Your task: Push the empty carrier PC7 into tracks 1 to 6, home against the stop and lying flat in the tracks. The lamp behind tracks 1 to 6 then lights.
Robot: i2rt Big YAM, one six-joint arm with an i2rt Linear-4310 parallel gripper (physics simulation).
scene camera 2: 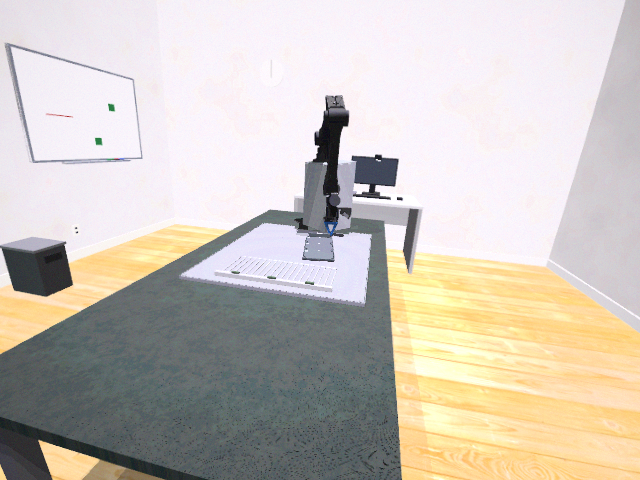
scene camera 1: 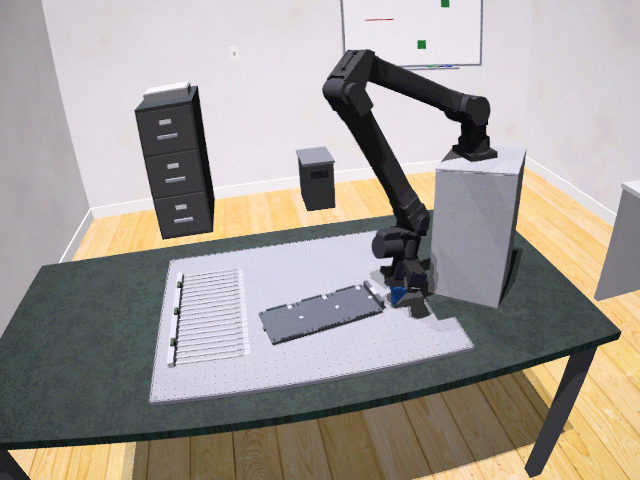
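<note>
I can see a dark grey carrier PC7 (scene camera 1: 282, 323) here, and it is visible to me again as the same dark grey carrier PC7 (scene camera 2: 319, 246).
</note>
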